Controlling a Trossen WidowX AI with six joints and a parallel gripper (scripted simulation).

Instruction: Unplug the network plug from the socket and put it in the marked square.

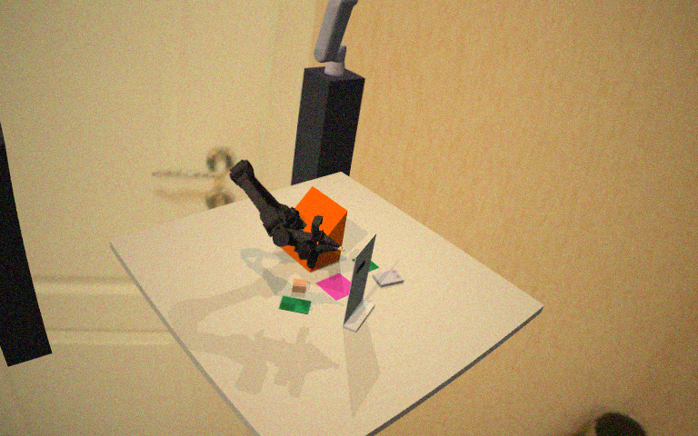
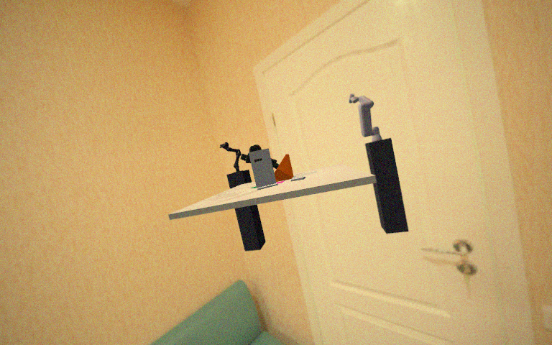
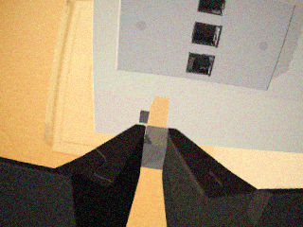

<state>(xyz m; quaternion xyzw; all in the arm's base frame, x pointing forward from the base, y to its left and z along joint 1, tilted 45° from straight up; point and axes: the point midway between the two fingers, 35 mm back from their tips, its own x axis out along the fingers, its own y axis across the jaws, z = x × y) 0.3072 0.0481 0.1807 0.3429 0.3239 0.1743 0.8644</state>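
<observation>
Now: the magenta square 26 cm below my gripper tip, 9 cm to the left of it and 8 cm behind it. From my gripper tip the other things lie so: upright grey panel: 12 cm below, 9 cm ahead, 4 cm to the left; then network plug: right at my gripper tip.
</observation>
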